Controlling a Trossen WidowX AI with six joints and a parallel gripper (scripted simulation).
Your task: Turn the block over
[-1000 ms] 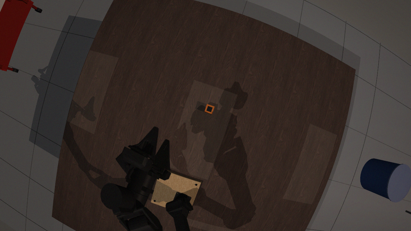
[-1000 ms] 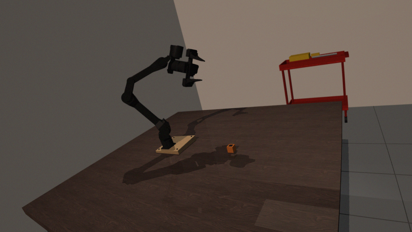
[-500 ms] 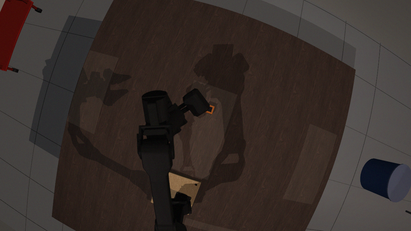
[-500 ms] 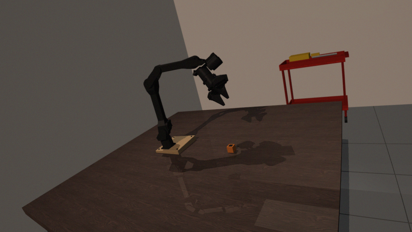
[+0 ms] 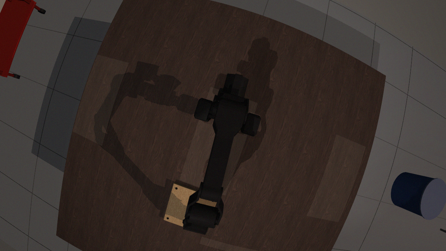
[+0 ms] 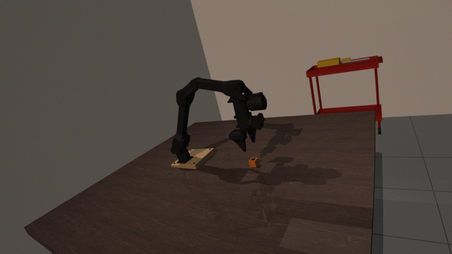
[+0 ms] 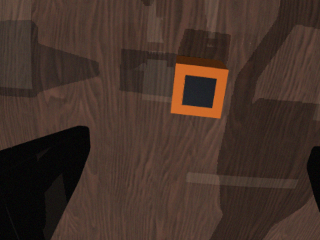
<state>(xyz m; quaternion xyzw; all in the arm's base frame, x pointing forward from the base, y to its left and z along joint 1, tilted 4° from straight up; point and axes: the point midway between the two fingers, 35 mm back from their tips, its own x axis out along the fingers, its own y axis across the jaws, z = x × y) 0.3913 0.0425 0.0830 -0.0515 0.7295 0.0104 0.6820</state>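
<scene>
My gripper tip is now 70 mm above the orange block.
</scene>
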